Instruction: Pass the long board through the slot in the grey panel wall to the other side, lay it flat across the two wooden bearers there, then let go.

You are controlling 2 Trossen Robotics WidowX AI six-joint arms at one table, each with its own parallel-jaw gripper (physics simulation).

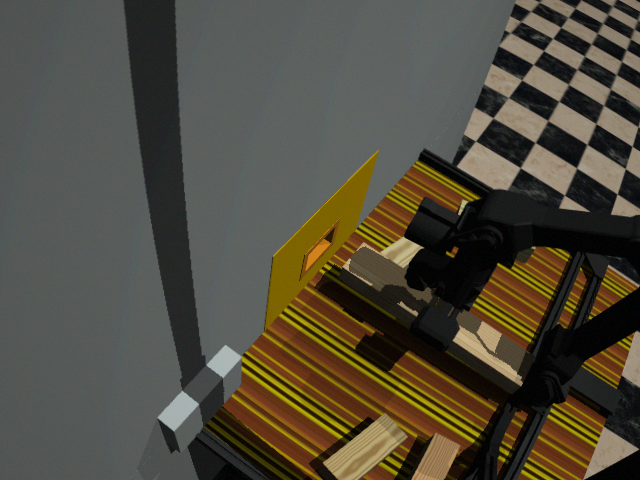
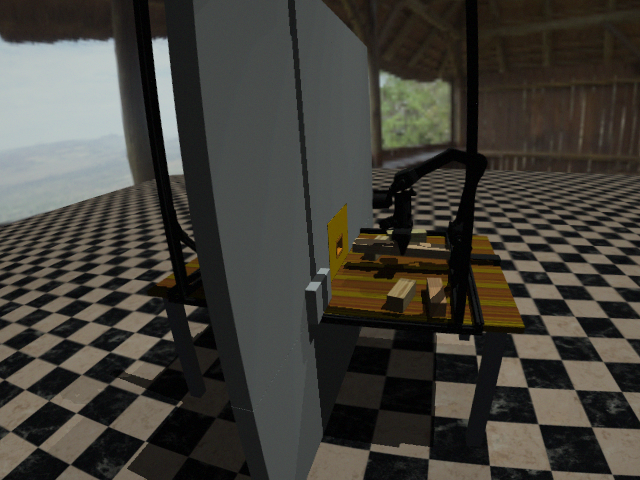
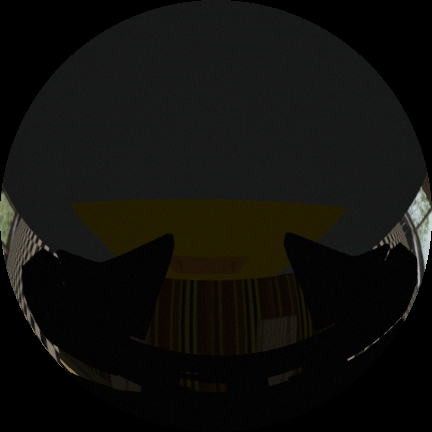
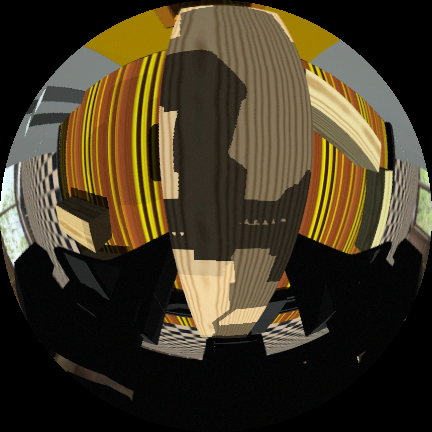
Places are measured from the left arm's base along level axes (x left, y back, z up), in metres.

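Where they show: left gripper, between the fingertips: (image 3: 230,239); right gripper, between the fingertips: (image 2: 403,251) (image 4: 230,232); right arm's base, origin of its link: (image 1: 535,392).
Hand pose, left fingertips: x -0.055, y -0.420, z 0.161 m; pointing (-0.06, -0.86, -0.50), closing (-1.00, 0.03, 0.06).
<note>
After its pixels a point has its place.
The long pale wooden board (image 1: 377,271) {x -0.023, y -0.582, z 0.079 m} (image 2: 375,244) {x -0.042, y -0.614, z 0.078 m} (image 4: 238,141) {x -0.022, y -0.654, z 0.077 m} hangs level a little above the striped table (image 1: 309,371) {x -0.184, y -0.581, z -0.019 m}, with its shadow beneath it. My right gripper (image 1: 434,281) (image 2: 403,245) {x -0.021, y -0.709, z 0.047 m} (image 4: 230,232) {x -0.021, y -0.709, z 0.047 m} is shut on it across its width, near the middle. The board's front end stops just short of the slot (image 1: 320,250) {x -0.023, y -0.479, z 0.044 m} (image 2: 339,247) {x 0.001, y -0.473, z 0.044 m} (image 3: 211,264) {x -0.043, y -0.442, z 0.044 m} in the yellow plate (image 1: 328,210) {x -0.036, y -0.483, z 0.160 m} (image 4: 120,44) on the grey wall (image 1: 294,95) {x -0.172, y -0.482, z 0.453 m}. My left gripper (image 3: 230,239) {x -0.055, y -0.420, z 0.161 m} is open and empty on the far side and faces the slot. One pale bearer (image 3: 278,328) {x -0.150, y -0.324, z 0.019 m} shows below it.
Loose wooden blocks lie on the board's side of the table: two at the front edge (image 1: 366,448) {x -0.256, y -0.724, z 0.028 m} (image 1: 437,457) {x -0.207, y -0.819, z 0.025 m} (image 2: 401,294) {x -0.301, y -0.727, z 0.028 m} and others beside the board (image 4: 342,120) {x 0.090, y -0.604, z 0.031 m} (image 4: 82,221) {x -0.208, y -0.715, z 0.028 m}. A black frame post (image 2: 470,143) {x -0.380, y -0.882, z 0.449 m} stands at the table's near right. A grey bracket (image 1: 199,390) {x -0.347, y -0.500, z 0.081 m} sticks out of the wall.
</note>
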